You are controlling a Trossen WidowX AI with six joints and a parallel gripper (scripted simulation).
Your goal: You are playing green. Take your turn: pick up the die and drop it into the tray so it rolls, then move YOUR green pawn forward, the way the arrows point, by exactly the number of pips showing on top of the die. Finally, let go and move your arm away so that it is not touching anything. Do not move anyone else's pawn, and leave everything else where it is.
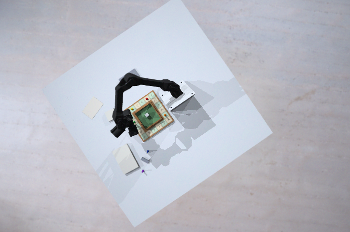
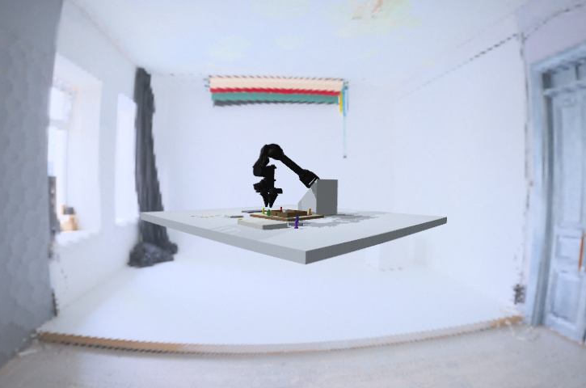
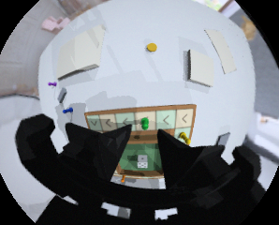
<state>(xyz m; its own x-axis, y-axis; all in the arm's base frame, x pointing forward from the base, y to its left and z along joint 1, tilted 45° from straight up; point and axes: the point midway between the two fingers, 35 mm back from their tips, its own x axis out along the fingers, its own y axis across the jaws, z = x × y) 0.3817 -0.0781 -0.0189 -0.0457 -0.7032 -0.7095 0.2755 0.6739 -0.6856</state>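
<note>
Now: gripper tip 3 cm above the green pawn. Round my gripper tip: green tray 12 cm behind, 3 cm to the left, 5 cm below; then white die 12 cm behind, 2 cm to the left, 3 cm below; then yellow pawn 5 cm behind, 9 cm to the right, 3 cm below.
</note>
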